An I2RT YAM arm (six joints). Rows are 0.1 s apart.
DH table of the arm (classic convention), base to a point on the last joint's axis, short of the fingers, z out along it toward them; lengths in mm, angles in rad. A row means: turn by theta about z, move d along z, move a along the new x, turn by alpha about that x. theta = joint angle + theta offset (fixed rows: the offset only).
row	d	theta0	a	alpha
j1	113.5	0	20	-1.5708
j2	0	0	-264	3.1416
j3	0	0.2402	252.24	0
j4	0	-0.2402	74	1.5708
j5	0	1.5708	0	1.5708
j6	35.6	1.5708	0	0
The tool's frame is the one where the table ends.
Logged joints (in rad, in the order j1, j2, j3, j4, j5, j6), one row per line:
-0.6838, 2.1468, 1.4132, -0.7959, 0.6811, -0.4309
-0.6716, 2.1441, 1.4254, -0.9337, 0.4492, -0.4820
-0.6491, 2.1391, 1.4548, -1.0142, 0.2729, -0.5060
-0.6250, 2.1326, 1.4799, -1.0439, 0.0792, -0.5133
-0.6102, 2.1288, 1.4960, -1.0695, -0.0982, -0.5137
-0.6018, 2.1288, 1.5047, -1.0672, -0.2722, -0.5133
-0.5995, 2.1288, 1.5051, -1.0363, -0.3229, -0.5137
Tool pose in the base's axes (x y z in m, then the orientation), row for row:
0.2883, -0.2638, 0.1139, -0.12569, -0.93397, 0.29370, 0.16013
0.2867, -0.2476, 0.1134, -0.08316, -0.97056, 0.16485, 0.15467
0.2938, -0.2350, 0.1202, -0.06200, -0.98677, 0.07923, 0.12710
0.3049, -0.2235, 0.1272, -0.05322, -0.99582, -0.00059, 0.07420
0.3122, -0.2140, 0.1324, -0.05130, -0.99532, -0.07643, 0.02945
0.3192, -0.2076, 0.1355, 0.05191, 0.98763, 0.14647, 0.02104
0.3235, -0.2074, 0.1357, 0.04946, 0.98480, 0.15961, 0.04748
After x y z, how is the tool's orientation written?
As a quaternion, x y z w.
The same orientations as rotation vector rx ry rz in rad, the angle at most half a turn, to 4 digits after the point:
-0.3591, -2.6682, 0.8390
-0.2383, -2.7811, 0.4724
-0.1804, -2.8718, 0.2306
-0.1597, -2.9888, -0.0018
-0.1582, -3.0696, -0.2357
0.1609, 3.0618, 0.4541
0.1509, 3.0037, 0.4868

